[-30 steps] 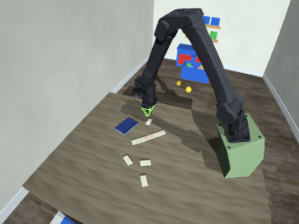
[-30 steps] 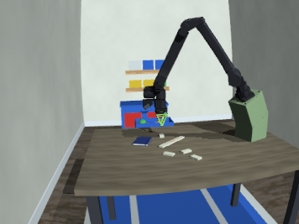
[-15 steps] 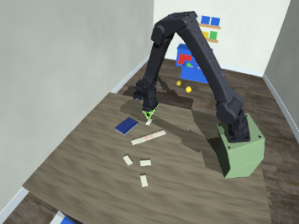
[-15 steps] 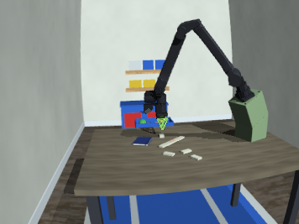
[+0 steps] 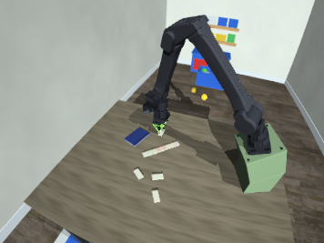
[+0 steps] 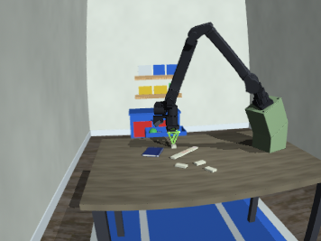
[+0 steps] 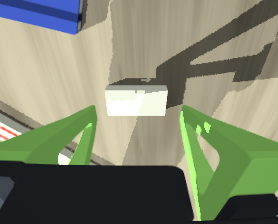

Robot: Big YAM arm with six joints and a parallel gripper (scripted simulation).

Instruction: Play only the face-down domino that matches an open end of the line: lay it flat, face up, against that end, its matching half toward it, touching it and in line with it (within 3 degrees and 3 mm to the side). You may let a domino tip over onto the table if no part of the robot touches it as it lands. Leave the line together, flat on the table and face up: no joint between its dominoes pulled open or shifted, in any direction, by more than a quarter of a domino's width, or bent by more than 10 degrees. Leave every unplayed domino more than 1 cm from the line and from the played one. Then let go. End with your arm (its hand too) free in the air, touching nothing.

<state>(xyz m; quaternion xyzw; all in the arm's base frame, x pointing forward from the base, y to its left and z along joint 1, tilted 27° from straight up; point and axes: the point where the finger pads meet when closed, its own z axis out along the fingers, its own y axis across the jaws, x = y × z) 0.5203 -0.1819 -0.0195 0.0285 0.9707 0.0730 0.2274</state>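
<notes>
My hand is 3 cm above the domino.
</notes>
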